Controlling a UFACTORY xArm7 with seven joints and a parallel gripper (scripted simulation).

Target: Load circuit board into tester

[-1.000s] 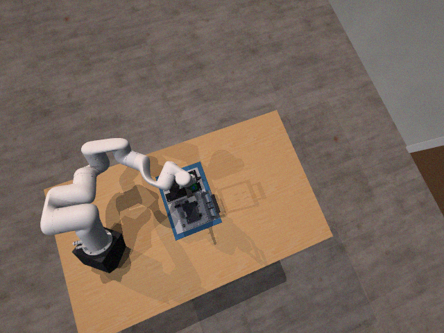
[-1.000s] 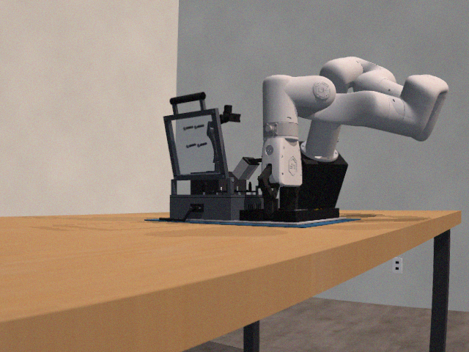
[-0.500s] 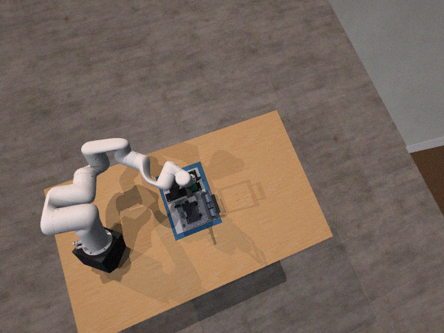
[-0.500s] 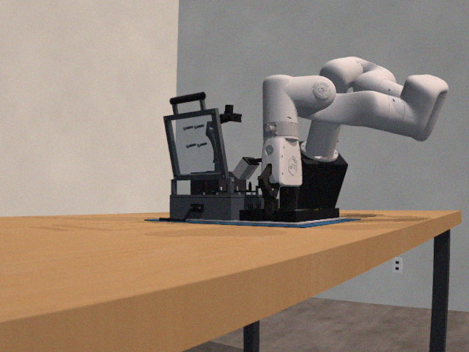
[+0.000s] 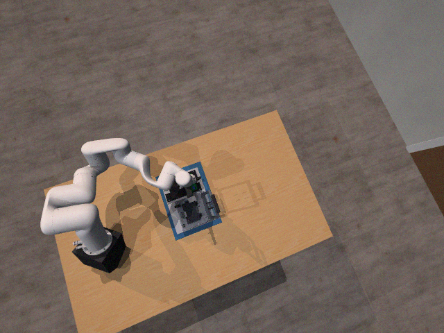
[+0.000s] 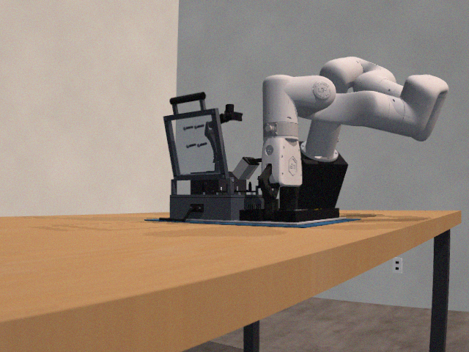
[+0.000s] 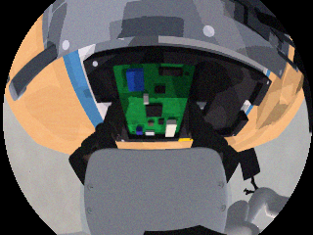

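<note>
My hand is right at the green circuit board. From my hand the other things lie so: tester plate (10 mm behind, 170 mm to the right, 50 mm above); then latch hook (90 mm behind, 120 mm to the right, 60 mm above); then tester (10 mm ahead, 130 mm to the right, 90 mm above).
</note>
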